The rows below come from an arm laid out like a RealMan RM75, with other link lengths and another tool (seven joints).
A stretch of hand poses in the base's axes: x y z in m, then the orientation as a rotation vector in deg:
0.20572, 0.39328, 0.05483, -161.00, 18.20, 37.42
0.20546, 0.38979, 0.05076, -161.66, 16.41, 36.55
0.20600, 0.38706, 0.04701, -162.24, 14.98, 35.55
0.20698, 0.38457, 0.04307, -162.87, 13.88, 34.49
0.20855, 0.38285, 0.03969, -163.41, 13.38, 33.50
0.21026, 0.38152, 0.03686, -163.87, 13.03, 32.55
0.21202, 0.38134, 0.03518, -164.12, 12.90, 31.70
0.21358, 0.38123, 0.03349, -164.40, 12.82, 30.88
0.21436, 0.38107, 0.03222, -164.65, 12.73, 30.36
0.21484, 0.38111, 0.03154, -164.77, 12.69, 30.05
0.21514, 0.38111, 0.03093, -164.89, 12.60, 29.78
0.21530, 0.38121, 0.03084, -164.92, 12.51, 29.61
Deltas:
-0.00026, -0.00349, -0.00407, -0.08, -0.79, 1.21
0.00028, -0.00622, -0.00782, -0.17, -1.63, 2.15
0.00126, -0.00871, -0.01176, -0.40, -2.48, 2.89
0.00283, -0.01043, -0.01514, -0.69, -3.22, 3.23
0.00454, -0.01176, -0.01797, -0.95, -3.91, 3.46
0.00630, -0.01194, -0.01965, -1.08, -4.51, 3.51
0.00786, -0.01205, -0.02134, -1.25, -5.08, 3.54
0.00864, -0.01221, -0.02261, -1.43, -5.44, 3.60
0.00912, -0.01217, -0.02329, -1.51, -5.66, 3.62
0.00942, -0.01217, -0.02390, -1.58, -5.85, 3.68
0.00958, -0.01207, -0.02399, -1.57, -5.98, 3.73

